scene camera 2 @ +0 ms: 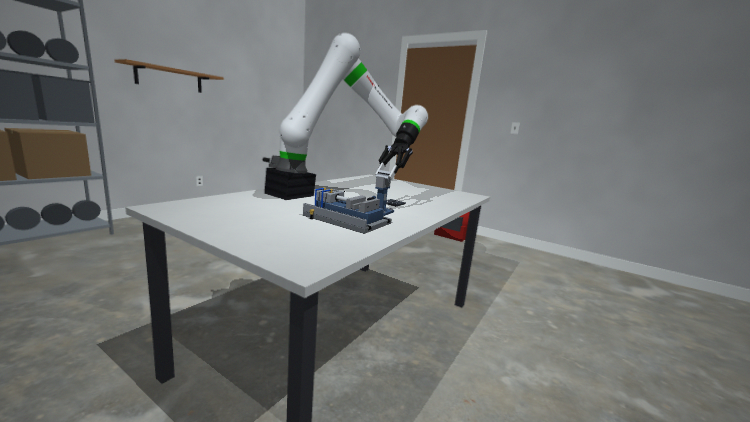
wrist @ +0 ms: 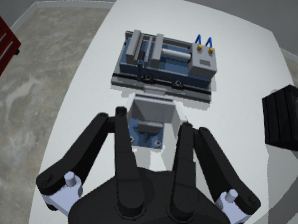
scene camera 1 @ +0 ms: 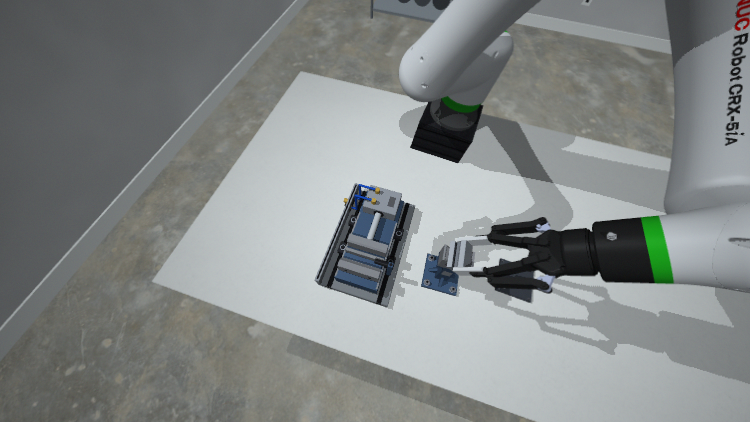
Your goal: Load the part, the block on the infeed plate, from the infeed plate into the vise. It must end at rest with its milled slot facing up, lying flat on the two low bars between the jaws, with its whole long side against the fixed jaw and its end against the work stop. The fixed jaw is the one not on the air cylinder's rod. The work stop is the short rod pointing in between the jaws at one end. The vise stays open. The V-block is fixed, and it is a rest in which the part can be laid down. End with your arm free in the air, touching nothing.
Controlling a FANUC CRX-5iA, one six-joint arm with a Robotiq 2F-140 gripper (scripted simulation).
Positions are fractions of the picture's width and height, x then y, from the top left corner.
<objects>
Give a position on an air cylinder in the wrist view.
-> At 0.65,0.30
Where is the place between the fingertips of my gripper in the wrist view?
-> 0.52,0.47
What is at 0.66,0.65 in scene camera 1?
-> My gripper.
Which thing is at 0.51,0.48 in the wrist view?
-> A part.
</objects>
